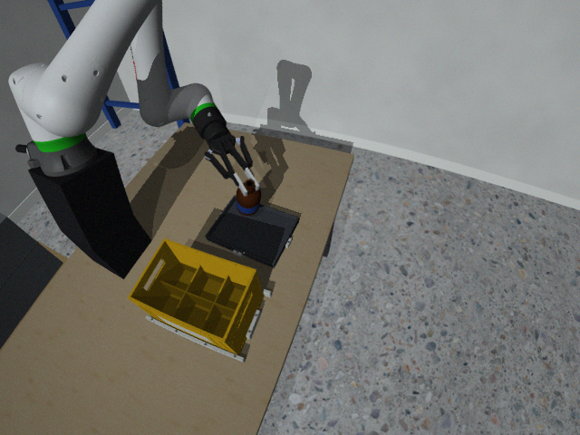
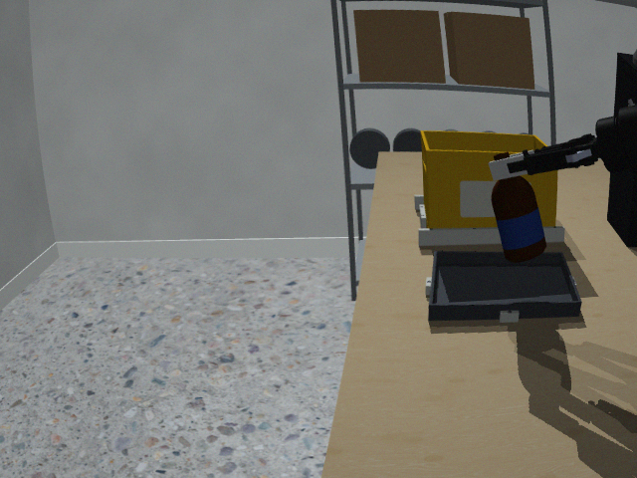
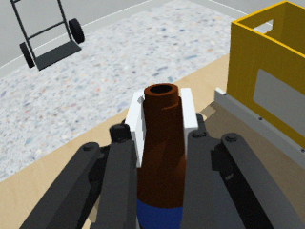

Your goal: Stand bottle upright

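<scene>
My hand is 6 cm above the brown bottle. Round my hand: dark grey tray: 20 cm below, 2 cm to the right; yellow crate: 31 cm to the right, 13 cm below, 6 cm behind.
</scene>
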